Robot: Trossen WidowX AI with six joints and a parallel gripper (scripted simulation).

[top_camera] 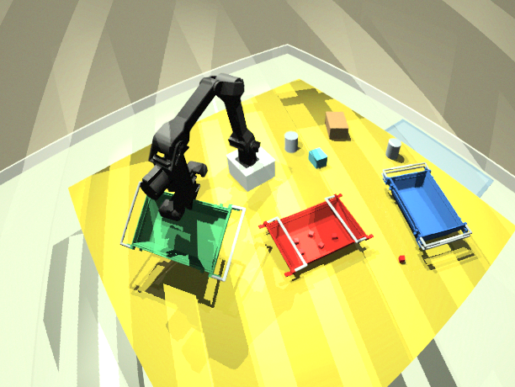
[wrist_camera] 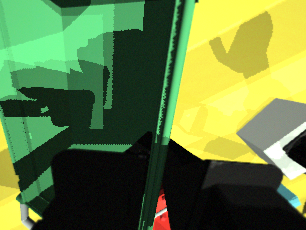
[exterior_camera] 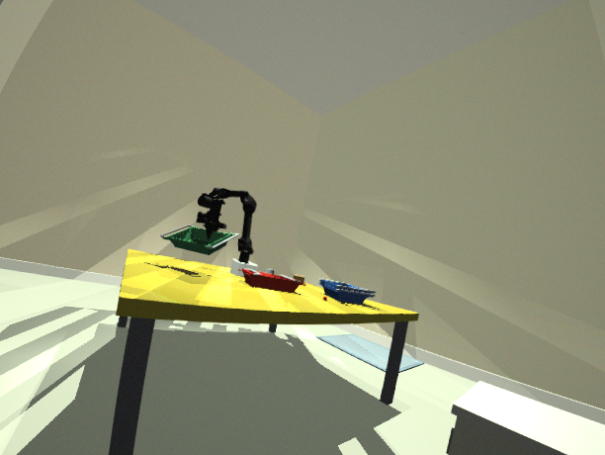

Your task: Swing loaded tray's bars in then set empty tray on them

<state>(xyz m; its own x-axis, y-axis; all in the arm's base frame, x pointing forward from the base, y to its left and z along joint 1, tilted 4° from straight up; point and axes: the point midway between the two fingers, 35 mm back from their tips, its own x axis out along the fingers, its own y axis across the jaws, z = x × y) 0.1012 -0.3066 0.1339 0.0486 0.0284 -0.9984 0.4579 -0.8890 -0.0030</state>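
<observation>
Now: the green tray 4 cm ahead of my gripper tip, 7 cm to the right of it and 1 cm below it. Round my gripper tip: brown box (4 cm behind, 76 cm to the left, 14 cm below); then red block (51 cm ahead, 39 cm to the left, 17 cm below); then cyan cube (3 cm ahead, 55 cm to the left, 15 cm below).
</observation>
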